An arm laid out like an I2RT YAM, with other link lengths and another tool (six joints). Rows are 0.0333 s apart.
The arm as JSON. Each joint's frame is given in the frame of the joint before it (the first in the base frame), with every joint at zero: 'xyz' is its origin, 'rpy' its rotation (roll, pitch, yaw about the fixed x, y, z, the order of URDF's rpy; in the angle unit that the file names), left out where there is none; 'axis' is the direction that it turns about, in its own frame. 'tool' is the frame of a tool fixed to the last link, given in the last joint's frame.
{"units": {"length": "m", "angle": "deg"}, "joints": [
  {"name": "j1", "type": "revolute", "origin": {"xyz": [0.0, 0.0, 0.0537]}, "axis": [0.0, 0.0, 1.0]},
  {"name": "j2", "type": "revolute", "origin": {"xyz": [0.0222, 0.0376, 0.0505]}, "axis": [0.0, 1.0, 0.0]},
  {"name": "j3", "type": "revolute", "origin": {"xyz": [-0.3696, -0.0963, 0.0]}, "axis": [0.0, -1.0, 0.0]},
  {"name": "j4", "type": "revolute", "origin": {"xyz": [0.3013, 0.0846, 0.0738]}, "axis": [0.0, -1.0, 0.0]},
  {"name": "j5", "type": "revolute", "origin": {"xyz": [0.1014, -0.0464, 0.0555]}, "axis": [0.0, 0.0, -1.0]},
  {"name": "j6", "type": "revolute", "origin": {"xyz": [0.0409, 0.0, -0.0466]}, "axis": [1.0, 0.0, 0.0]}
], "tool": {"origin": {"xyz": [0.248, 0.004, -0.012], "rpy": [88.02, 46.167, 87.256]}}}
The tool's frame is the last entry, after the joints.
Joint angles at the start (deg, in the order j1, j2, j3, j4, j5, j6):
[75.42, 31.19, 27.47, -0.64, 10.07, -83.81]
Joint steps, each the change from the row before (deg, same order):
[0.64, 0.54, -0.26, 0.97, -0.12, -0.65]
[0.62, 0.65, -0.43, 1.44, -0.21, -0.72]
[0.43, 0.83, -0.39, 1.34, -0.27, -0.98]
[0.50, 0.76, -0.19, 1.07, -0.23, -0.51]
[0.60, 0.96, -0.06, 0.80, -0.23, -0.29]
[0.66, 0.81, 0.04, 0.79, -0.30, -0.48]
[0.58, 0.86, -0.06, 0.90, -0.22, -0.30]
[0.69, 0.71, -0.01, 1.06, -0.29, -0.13]
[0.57, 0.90, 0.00, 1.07, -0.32, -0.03]
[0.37, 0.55, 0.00, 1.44, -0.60, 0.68]
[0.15, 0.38, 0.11, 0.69, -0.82, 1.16]
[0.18, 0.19, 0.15, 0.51, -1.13, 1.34]
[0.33, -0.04, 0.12, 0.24, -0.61, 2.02]
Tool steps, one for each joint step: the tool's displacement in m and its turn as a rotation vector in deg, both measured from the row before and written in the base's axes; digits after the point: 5 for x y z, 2 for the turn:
[-0.00390, 0.00477, -0.00004, -0.10, -0.62, 0.81]
[-0.00411, 0.00548, 0.00031, 0.07, -0.73, 0.88]
[-0.00310, 0.00554, -0.00106, -0.26, -0.91, 0.76]
[-0.00360, 0.00517, -0.00013, -0.07, -0.48, 0.76]
[-0.00425, 0.00602, -0.00182, -0.32, -0.21, 0.85]
[-0.00519, 0.00569, 0.00032, -0.14, -0.43, 0.99]
[-0.00435, 0.00548, -0.00058, -0.12, -0.26, 0.82]
[-0.00565, 0.00532, 0.00206, 0.30, -0.17, 0.99]
[-0.00494, 0.00570, 0.00085, 0.16, -0.04, 0.89]
[-0.00518, 0.00436, 0.00563, 1.08, 0.54, 0.94]
[-0.00486, 0.00327, 0.00302, 0.73, 1.08, 0.93]
[-0.00676, 0.00291, 0.00361, 0.81, 1.26, 1.27]
[-0.00559, 0.00142, 0.00296, 0.87, 1.92, 0.89]

